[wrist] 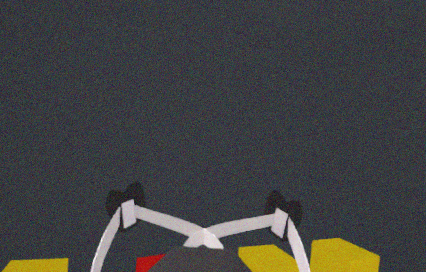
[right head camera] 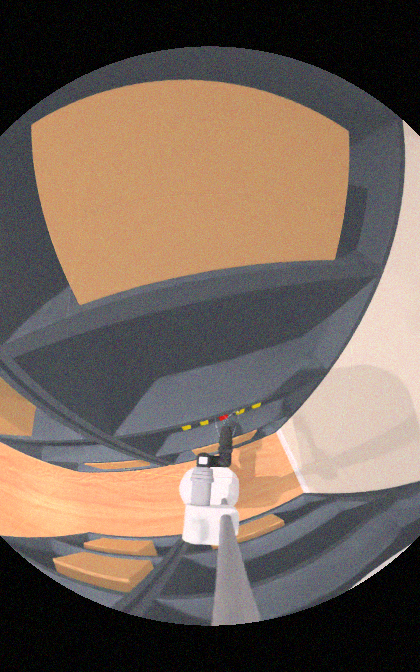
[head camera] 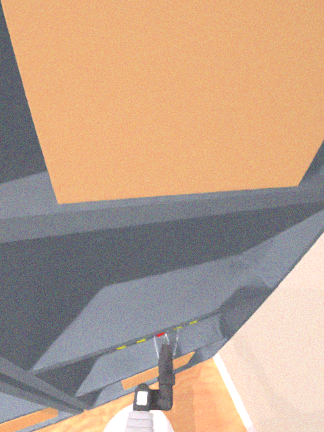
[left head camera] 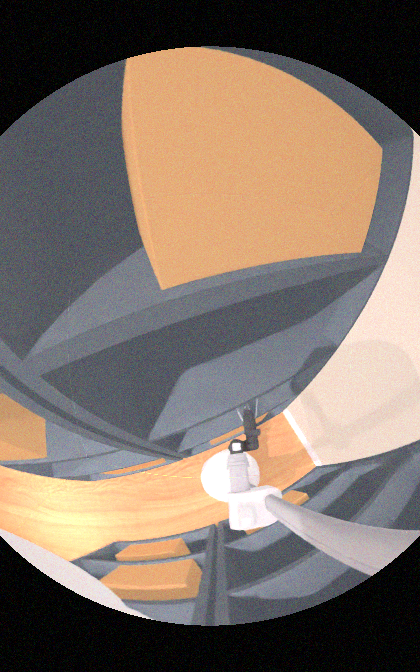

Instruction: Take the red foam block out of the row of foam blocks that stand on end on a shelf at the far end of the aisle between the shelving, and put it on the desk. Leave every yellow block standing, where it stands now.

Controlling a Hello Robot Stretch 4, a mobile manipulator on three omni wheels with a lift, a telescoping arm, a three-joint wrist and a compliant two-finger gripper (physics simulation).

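Frame: origin at the robot's base, x ahead, y left, z up, level; millimetres.
Seen in the pictures: gripper, between the fingertips: (wrist: 205,202).
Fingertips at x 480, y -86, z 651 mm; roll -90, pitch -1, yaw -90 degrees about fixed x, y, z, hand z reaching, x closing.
Pixels of each thing's top centre, then the offset from my fingertips to it. "spot": a spot on its surface instead. Level surfaces: height alone.
- red foam block, centre of its top: (wrist: 171,268) (head camera: 160,322) dx -20, dy +25, dz -55 mm
- grey shelf board, height of its surface: dz +312 mm
- large orange box, a spot on its surface: (head camera: 175,100) spot: dx -174, dy +77, dz +886 mm
The red foam block (head camera: 160,334) (right head camera: 223,417) (wrist: 147,262) is in the row, with two yellow blocks on each side in the head view. In the wrist view it shows at the bottom edge, left of centre, partly hidden by the gripper body. Yellow blocks (head camera: 141,341) (right head camera: 204,423) (wrist: 37,266) are on its left, others (head camera: 193,322) (right head camera: 256,405) (wrist: 345,255) on its right. My gripper (head camera: 166,336) (left head camera: 248,404) (right head camera: 227,419) (wrist: 205,202) is open, its fingers apart with nothing between the tips. It is at the row, its middle a little right of the red block. The desk does not show.
A grey shelf board (head camera: 150,310) (right head camera: 200,375) runs along the row. A large orange box (head camera: 175,100) (left head camera: 250,175) (right head camera: 195,190) fills the near upper shelf. A pale wall (head camera: 290,340) (right head camera: 380,325) is on the right. More shelving with orange boxes (left head camera: 150,580) (right head camera: 100,572) stands across the wooden floor (left head camera: 100,510).
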